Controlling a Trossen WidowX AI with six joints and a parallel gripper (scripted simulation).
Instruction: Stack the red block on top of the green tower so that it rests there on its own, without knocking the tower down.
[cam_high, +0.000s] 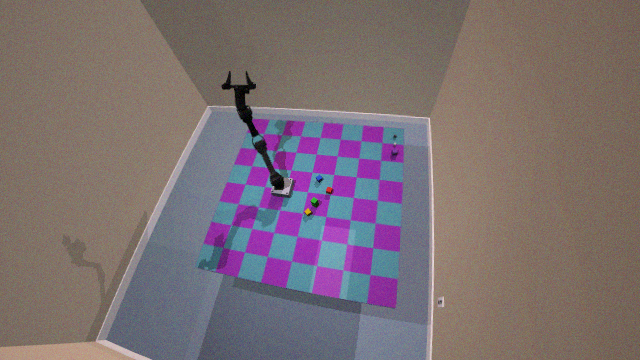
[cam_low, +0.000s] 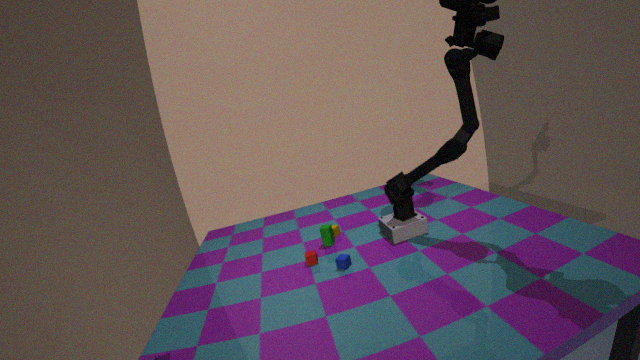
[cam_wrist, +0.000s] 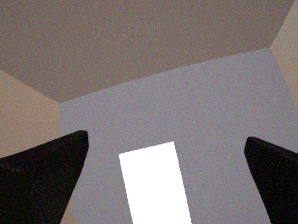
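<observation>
My gripper tip is now 44 cm short of the red block, 43 cm to the left of it and 72 cm above it. Round my gripper tip: yellow block: 30 cm ahead, 58 cm to the right, 72 cm below; blue block: 37 cm ahead, 33 cm to the right, 72 cm below.
</observation>
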